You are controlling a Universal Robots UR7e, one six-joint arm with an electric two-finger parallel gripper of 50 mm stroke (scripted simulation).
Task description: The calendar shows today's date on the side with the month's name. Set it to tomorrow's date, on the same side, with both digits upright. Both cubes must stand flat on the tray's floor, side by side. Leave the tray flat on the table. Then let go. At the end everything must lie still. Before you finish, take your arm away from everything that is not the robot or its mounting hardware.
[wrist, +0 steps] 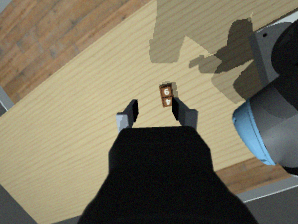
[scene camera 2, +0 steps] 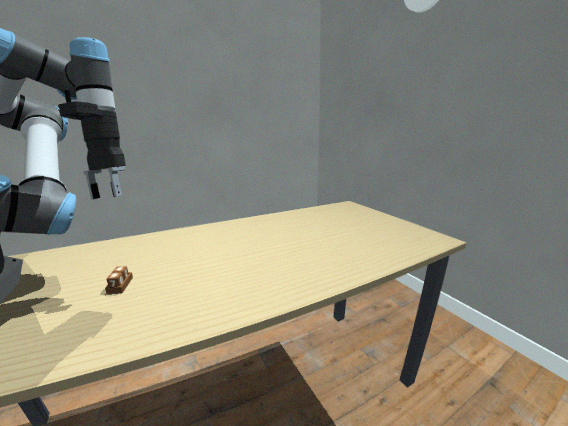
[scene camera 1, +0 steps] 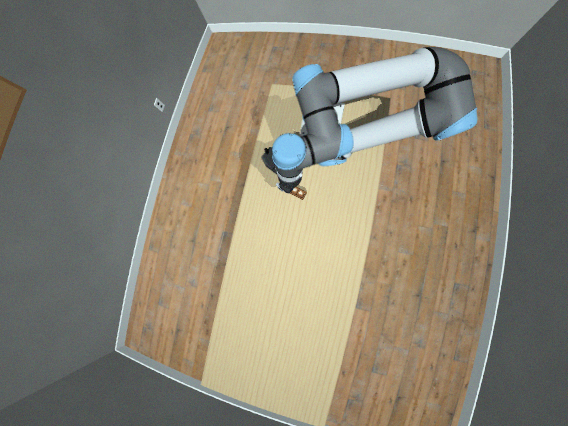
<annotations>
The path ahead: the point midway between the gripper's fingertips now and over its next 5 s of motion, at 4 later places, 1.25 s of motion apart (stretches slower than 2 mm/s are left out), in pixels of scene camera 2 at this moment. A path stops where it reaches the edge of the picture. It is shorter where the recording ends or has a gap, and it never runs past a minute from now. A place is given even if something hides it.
My gripper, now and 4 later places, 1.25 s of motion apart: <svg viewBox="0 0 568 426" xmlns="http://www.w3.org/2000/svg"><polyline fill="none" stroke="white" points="106,197 104,242 108,257 112,271 115,281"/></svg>
</annotations>
